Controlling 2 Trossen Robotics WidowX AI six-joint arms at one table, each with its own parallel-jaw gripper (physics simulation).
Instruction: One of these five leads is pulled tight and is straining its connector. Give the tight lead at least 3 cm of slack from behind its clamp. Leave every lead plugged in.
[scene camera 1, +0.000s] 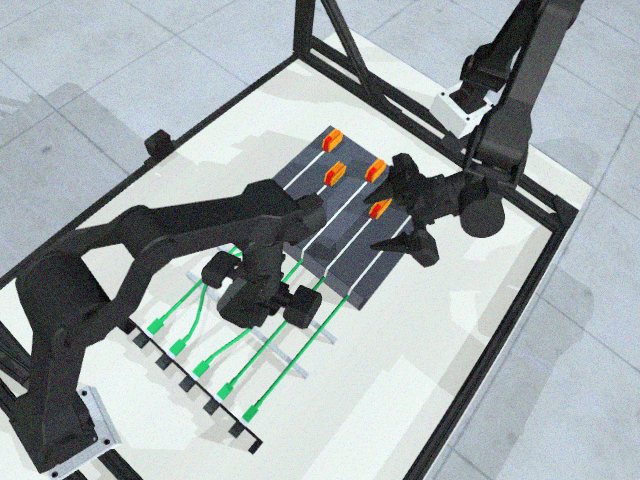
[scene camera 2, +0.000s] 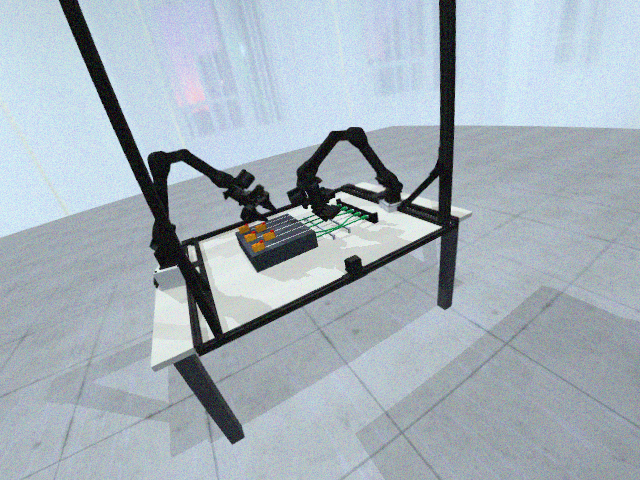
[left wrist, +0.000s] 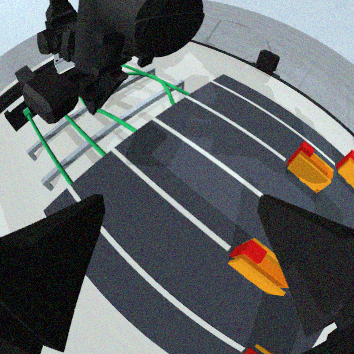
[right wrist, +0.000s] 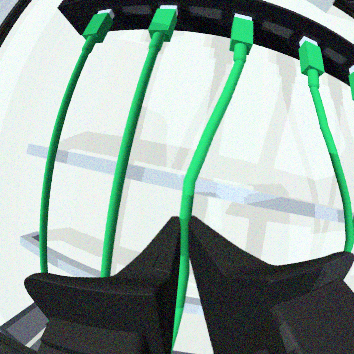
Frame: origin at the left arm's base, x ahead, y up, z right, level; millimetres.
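Where they show: left gripper, between the fingertips: (scene camera 1: 367, 224) (scene camera 2: 272, 215) (left wrist: 184, 203); right gripper, between the fingertips: (scene camera 2: 326, 221) (left wrist: 93, 111) (right wrist: 182, 222); left arm's base, origin of its link: (scene camera 1: 467, 100) (scene camera 2: 170, 263); right arm's base, origin of its link: (scene camera 1: 70, 432) (scene camera 2: 393, 200).
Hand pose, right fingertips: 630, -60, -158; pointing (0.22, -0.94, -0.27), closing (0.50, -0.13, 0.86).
Note:
Things, the pixels of their top centre, and the offset from my right fingertips, as dx, dy, dz. "spot": a spot on its surface instead.
- middle lead, a spot on its surface: (right wrist: 200, 150) spot: +38, +12, -10
- clamp, a spot on its surface: (left wrist: 257, 267) (scene camera 1: 380, 207) spot: -279, +67, +41
Five green leads run from a black connector strip (scene camera 1: 256, 444) (right wrist: 217, 30) to a dark block (scene camera 1: 351, 155) (left wrist: 165, 240), where they continue as white lines to orange clamps with red parts. All five connectors sit at the strip in scene camera 1. My right gripper (right wrist: 182, 222) is shut on the middle lead (right wrist: 200, 150) (scene camera 1: 227, 348), which bends at the fingertips. The other leads pass beside the fingers. My left gripper (scene camera 1: 370, 223) (left wrist: 184, 203) is open above the block; one finger partly hides a clamp (left wrist: 257, 267) (scene camera 1: 379, 208). Which lead is tight is unclear.
Two pale rails (scene camera 1: 289, 361) (right wrist: 150, 175) cross near the leads between strip and block. Other clamps (scene camera 1: 333, 140) (scene camera 1: 334, 174) (scene camera 1: 375, 170) stand on the block. Two leads cross or meet near the right gripper in scene camera 1. A dark frame edges the table.

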